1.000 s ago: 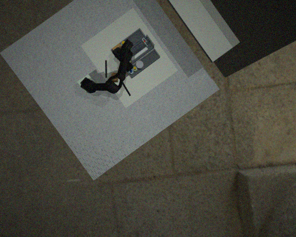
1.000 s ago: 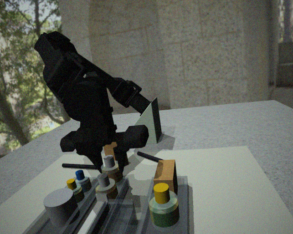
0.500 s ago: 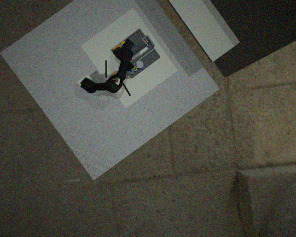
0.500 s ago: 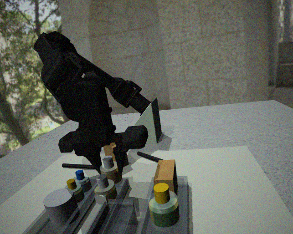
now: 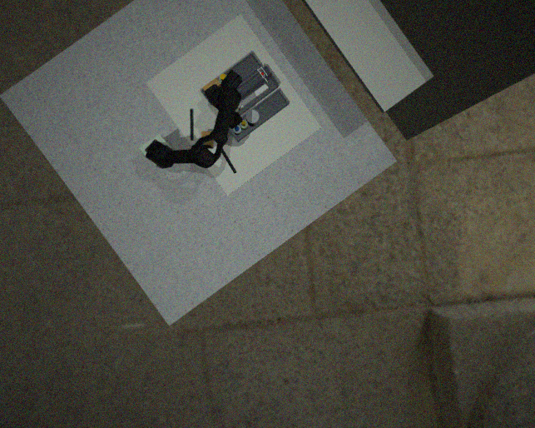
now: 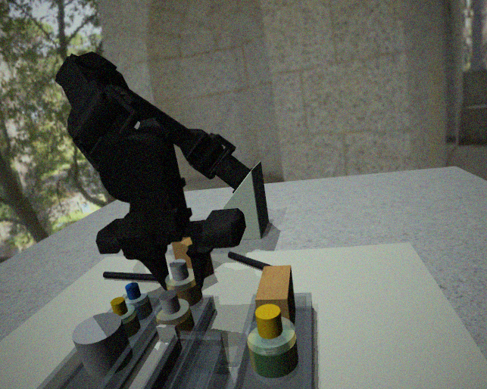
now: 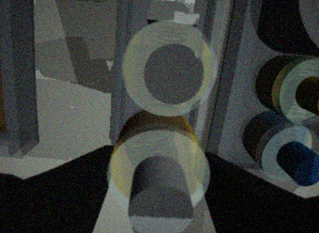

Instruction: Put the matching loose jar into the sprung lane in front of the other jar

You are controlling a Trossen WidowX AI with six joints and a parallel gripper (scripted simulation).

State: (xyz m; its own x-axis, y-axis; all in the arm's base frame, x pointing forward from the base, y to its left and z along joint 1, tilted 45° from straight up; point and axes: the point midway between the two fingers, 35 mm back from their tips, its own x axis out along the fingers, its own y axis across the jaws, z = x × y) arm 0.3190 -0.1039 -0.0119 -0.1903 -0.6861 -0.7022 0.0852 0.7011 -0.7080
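Now: the grey cylinder 9 cm to the right of my gripper tip, 8 cm ahead of it and 2 cm below it. The rest, counted from my gripper tip: orange box (12 cm to the left, 3 cm ahead, 1 cm below); sprung lane (16 cm ahead, 3 cm below, 1 cm to the left).
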